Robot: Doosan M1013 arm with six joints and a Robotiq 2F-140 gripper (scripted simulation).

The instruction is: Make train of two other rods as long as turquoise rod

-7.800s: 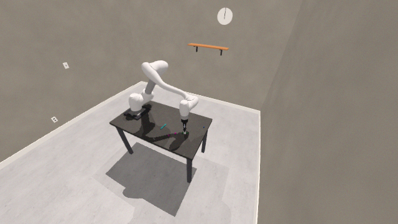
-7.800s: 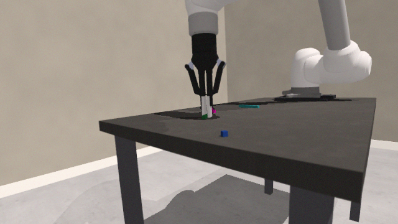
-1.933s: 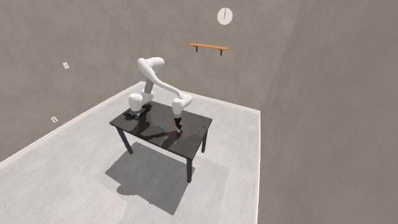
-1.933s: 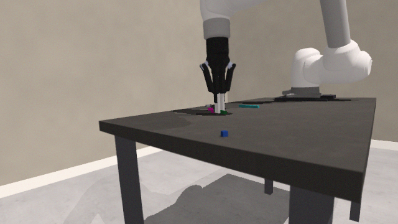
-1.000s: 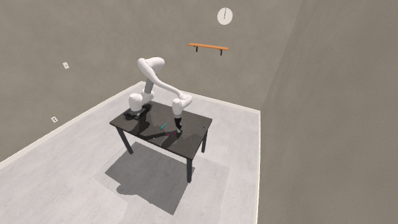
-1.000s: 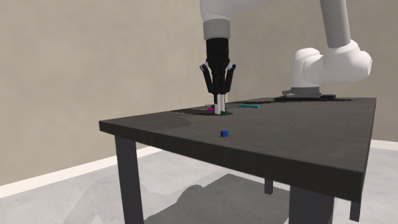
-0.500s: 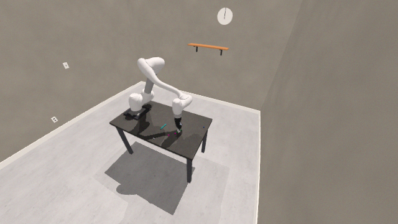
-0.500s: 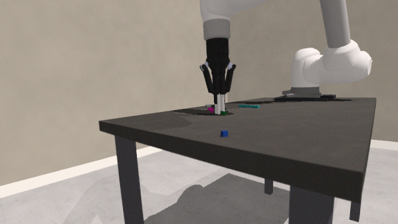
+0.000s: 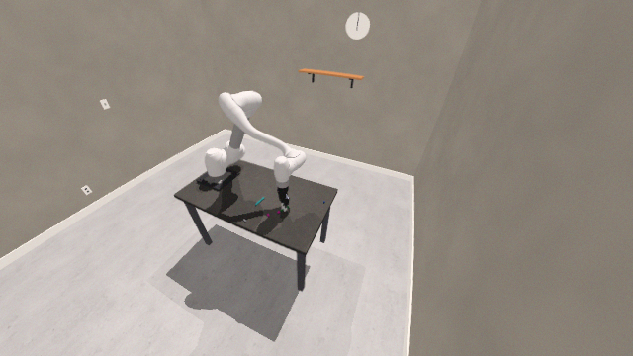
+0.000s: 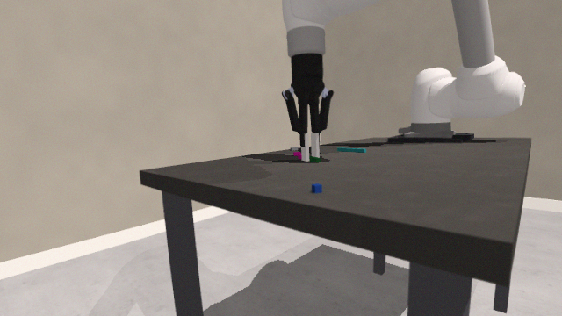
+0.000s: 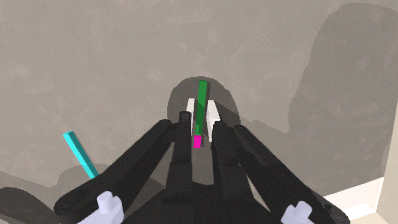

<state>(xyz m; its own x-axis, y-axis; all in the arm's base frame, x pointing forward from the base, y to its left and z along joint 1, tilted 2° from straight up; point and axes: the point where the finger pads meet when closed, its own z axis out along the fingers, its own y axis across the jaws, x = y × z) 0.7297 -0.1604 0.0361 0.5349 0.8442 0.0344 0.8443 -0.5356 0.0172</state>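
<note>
The green rod lies 30 mm below my hand. Round my hand: turquoise rod (220 mm behind, 10 mm to the left, 30 mm below); small grey rod (230 mm behind, 200 mm to the right, 30 mm below); blue rod (280 mm ahead, 170 mm to the left, 30 mm below).
</note>
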